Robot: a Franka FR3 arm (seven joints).
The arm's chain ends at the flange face. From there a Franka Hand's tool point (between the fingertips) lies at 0.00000 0.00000 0.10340 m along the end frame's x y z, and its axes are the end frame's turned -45 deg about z.
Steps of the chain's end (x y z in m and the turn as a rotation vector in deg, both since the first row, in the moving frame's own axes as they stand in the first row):
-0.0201 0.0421 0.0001 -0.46 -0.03 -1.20
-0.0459 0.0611 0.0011 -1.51 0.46 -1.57
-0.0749 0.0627 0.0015 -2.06 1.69 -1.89
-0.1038 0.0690 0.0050 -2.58 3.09 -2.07
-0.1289 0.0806 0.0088 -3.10 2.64 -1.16
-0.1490 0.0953 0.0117 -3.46 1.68 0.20
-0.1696 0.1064 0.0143 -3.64 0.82 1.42
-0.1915 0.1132 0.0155 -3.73 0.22 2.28
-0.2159 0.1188 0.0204 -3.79 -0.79 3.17
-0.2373 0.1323 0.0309 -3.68 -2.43 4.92
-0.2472 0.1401 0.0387 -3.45 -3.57 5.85
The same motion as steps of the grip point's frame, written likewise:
-0.0446 0.0161 0.0001 -0.30 -0.35 -1.20
-0.0770 0.0133 0.0011 -1.39 -0.74 -1.57
-0.0977 -0.0038 0.0014 -2.65 -0.26 -1.89
-0.1214 -0.0174 0.0047 -4.01 0.36 -2.07
-0.1487 -0.0268 0.0085 -4.06 -0.33 -1.16
-0.1750 -0.0314 0.0115 -3.63 -1.26 0.20
-0.1988 -0.0390 0.0141 -3.15 -1.99 1.42
-0.2200 -0.0504 0.0153 -2.79 -2.48 2.28
-0.2426 -0.0650 0.0202 -2.12 -3.24 3.17
-0.2692 -0.0730 0.0306 -0.88 -4.32 4.92
-0.2828 -0.0763 0.0383 0.08 -4.96 5.85

